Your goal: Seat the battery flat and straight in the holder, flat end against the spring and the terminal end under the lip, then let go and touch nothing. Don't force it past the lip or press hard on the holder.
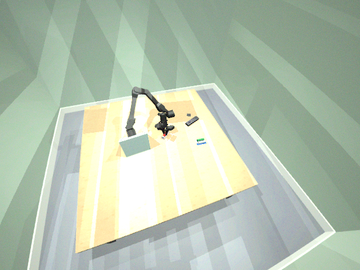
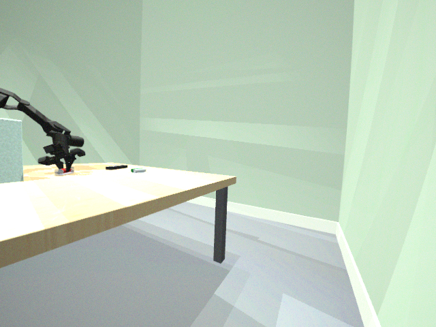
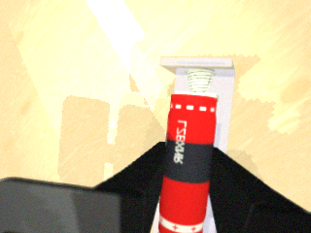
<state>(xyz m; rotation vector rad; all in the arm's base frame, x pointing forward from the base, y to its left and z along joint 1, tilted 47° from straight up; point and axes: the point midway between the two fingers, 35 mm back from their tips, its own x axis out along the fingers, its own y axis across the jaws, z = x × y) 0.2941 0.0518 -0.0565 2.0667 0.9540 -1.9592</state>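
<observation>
Right now the red battery is 1 cm to the left of my gripper tip and 1 cm above it. Also, from my gripper tip: black bar 33 cm ahead, 5 cm to the left.
</observation>
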